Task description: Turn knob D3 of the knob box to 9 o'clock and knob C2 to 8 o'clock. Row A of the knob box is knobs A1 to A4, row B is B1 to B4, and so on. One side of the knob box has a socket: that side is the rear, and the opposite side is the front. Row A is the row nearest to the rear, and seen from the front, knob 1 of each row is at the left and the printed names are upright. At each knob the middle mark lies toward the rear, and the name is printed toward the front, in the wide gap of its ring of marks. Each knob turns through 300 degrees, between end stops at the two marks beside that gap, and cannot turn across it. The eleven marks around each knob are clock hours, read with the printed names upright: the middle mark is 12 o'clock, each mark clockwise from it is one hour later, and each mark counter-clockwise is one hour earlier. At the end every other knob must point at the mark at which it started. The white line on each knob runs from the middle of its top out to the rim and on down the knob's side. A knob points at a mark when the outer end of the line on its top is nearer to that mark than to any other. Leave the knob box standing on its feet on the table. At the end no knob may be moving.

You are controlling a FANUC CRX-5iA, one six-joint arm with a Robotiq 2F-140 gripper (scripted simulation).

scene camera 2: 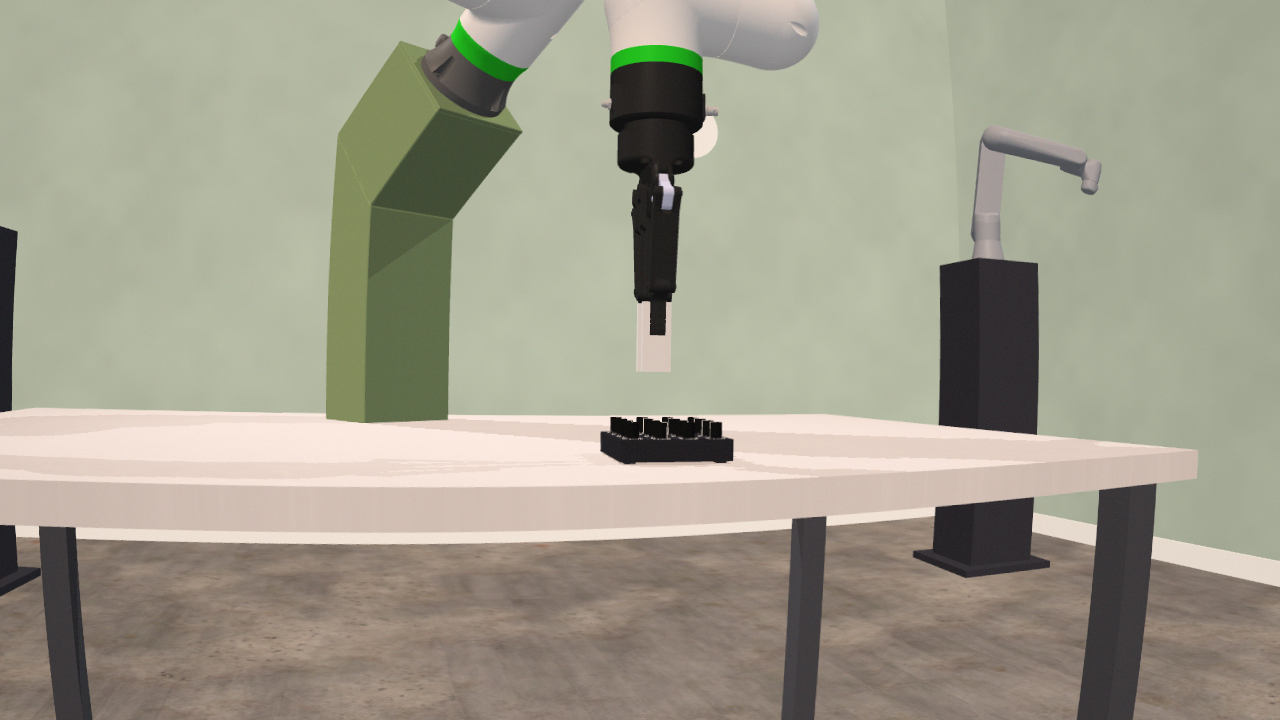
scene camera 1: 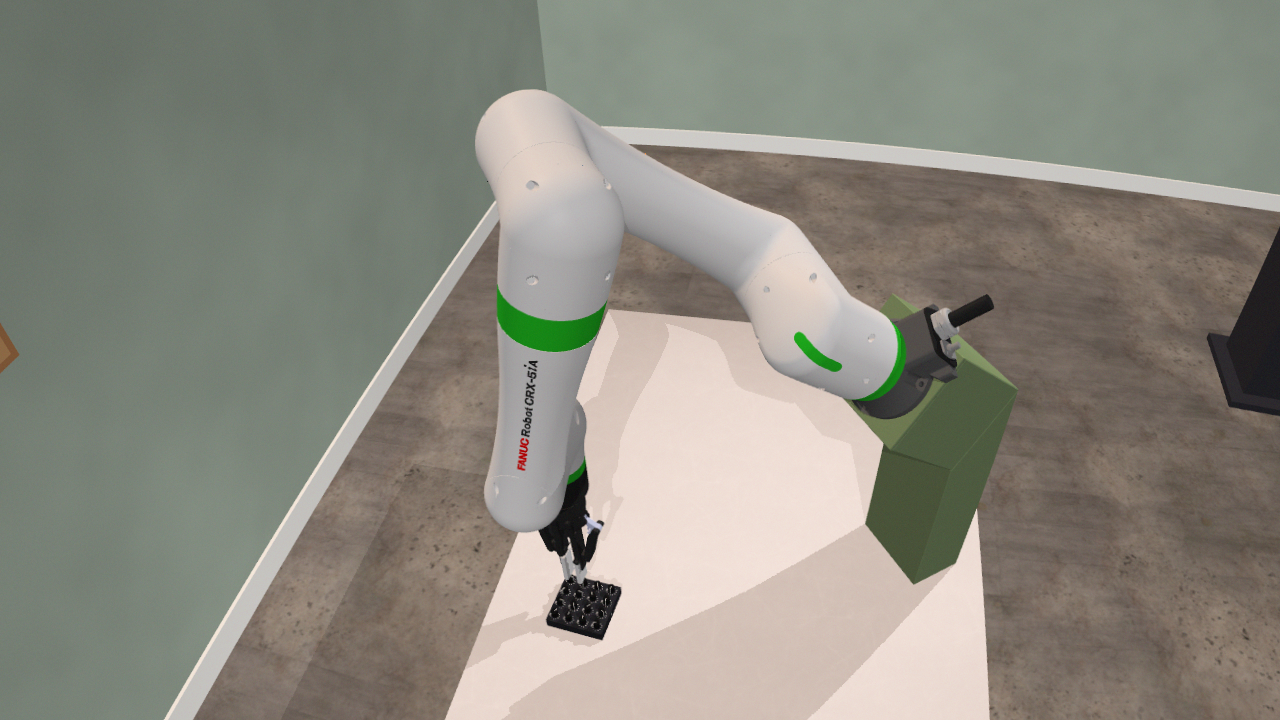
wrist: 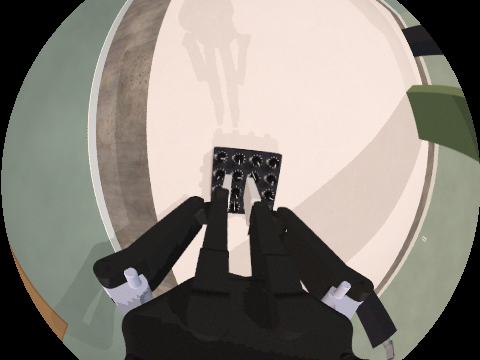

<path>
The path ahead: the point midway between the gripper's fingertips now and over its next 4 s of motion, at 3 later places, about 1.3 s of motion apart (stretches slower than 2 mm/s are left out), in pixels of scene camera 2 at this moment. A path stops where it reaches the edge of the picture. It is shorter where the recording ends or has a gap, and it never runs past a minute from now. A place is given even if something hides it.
My gripper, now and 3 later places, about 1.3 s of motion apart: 653, 371; 654, 411; 654, 428; 655, 386
</path>
